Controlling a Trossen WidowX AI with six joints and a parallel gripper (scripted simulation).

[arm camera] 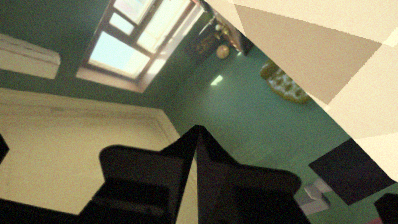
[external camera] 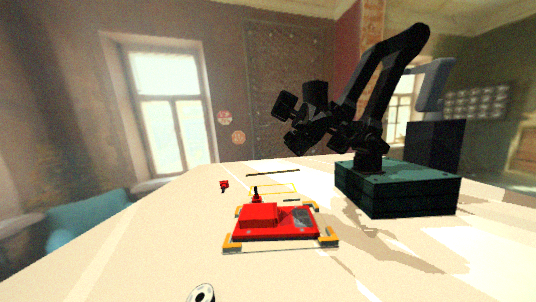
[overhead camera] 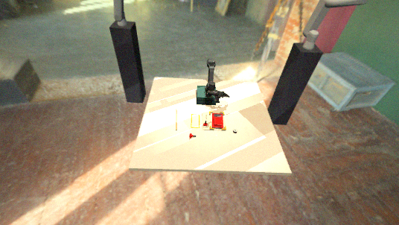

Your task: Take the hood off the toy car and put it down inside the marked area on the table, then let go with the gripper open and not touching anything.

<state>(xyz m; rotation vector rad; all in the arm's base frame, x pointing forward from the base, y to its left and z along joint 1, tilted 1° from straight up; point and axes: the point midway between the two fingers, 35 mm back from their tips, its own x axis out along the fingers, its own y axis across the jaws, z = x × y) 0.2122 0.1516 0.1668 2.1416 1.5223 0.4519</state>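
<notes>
Right now my gripper tip is 11 cm short of the red hood, 9 cm to the left of it and 23 cm above it. From my gripper tip the other things lie so: long wooden stick: 7 cm ahead, 50 cm to the right, 26 cm below; white wheel: 19 cm ahead, 7 cm to the left, 26 cm below.
</notes>
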